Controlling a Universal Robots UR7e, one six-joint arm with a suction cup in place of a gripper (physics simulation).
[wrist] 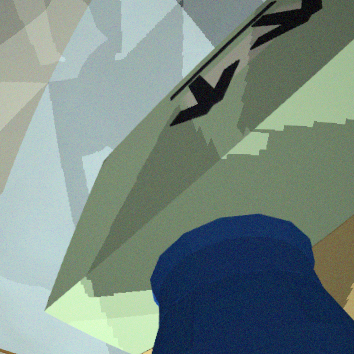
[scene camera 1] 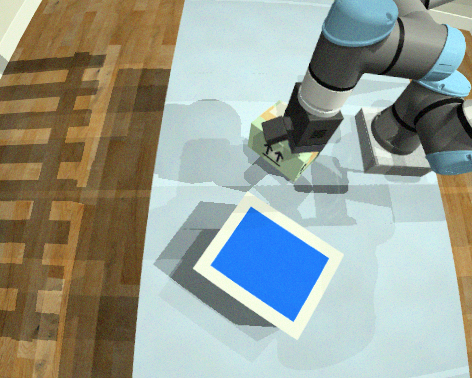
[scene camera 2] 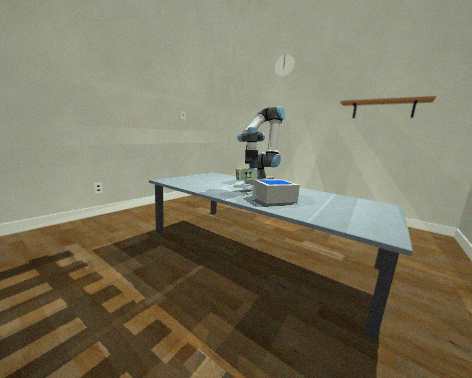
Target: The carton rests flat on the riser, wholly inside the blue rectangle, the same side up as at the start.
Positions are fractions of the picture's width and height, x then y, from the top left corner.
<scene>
riser: wrist 0.11,0.11; scene camera 1 0.59,0.71; scene camera 2 0.57,0.51
</scene>
